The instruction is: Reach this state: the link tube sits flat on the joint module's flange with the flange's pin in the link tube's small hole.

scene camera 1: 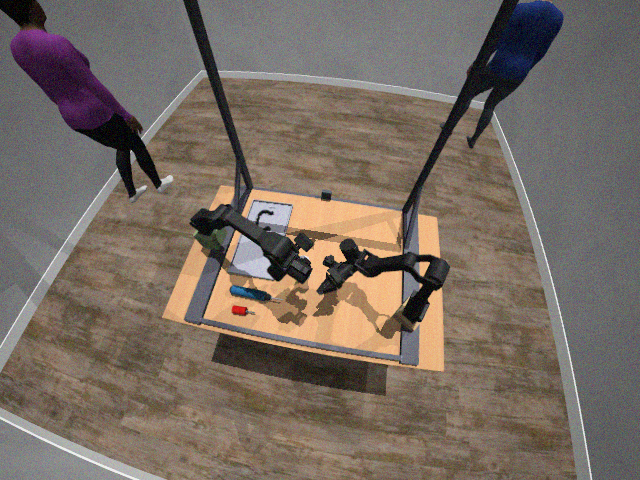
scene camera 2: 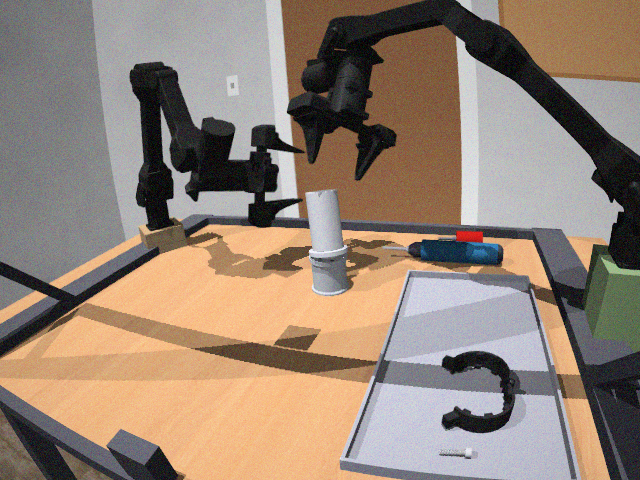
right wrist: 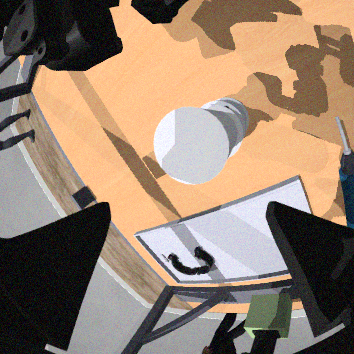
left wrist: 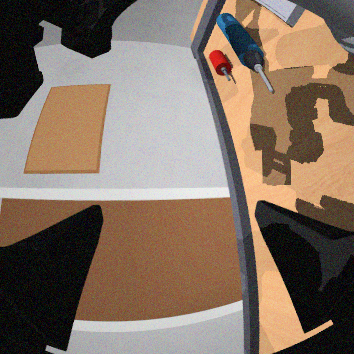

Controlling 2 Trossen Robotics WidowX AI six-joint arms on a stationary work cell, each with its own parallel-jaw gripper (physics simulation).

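Frame: origin at the left arm's base, x ahead, y left, z up, level; metres.
Seen in the pictures: left gripper, fingertip midpoint: (scene camera 1: 317, 293) (scene camera 2: 302, 176) (left wrist: 180, 211); right gripper, fingertip midpoint: (scene camera 2: 335, 172) (right wrist: 191, 210); left arm's base, origin of the base link: (scene camera 1: 412, 313) (scene camera 2: 159, 225); right arm's base, origin of the base link: (scene camera 1: 207, 228) (scene camera 2: 634, 260) (right wrist: 266, 333).
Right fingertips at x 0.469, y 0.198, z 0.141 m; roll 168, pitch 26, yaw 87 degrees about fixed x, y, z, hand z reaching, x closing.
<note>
Offsets run from my right fingertips to a thing's top centre. "spot": to the spot under its first point.
The light grey link tube @(0.014 m back, 0.017 m right, 0.027 m down) (scene camera 2: 324, 222) (right wrist: 191, 145) stands on top of the joint module @(0.011 m back, 0.019 m right, 0.132 m down) (scene camera 2: 329, 277). In scene camera 2 it leans slightly to the left. A strip of the module's flange with dark marks shows under the tube's lower ring on the near side, so the tube looks a little tipped, not fully flat. The pin and the small hole are hidden. My right gripper (scene camera 2: 334, 171) (right wrist: 191, 210) is open and empty, above the tube's top and apart from it. My left gripper (scene camera 2: 301, 175) (left wrist: 180, 211) is open and empty, to the left of the tube in scene camera 2.
A grey tray @(0.270 m ahead, 0.005 m right, 0.180 m down) (scene camera 1: 253, 258) (scene camera 2: 465, 320) (right wrist: 240, 230) holds a black open clamp @(0.326 m ahead, 0.070 m right, 0.170 m down) (scene camera 2: 509, 392) (right wrist: 192, 269) and a screw @(0.369 m ahead, 0.151 m right, 0.181 m down) (scene camera 2: 455, 453). A blue screwdriver @(spot: 0.071 m ahead, 0.216 m left, 0.156 m down) (scene camera 1: 250, 293) (scene camera 2: 460, 251) (left wrist: 240, 40) and a red-handled tool @(0.039 m ahead, 0.284 m left, 0.162 m down) (scene camera 1: 239, 310) (scene camera 2: 469, 236) (left wrist: 219, 61) lie on the table.
</note>
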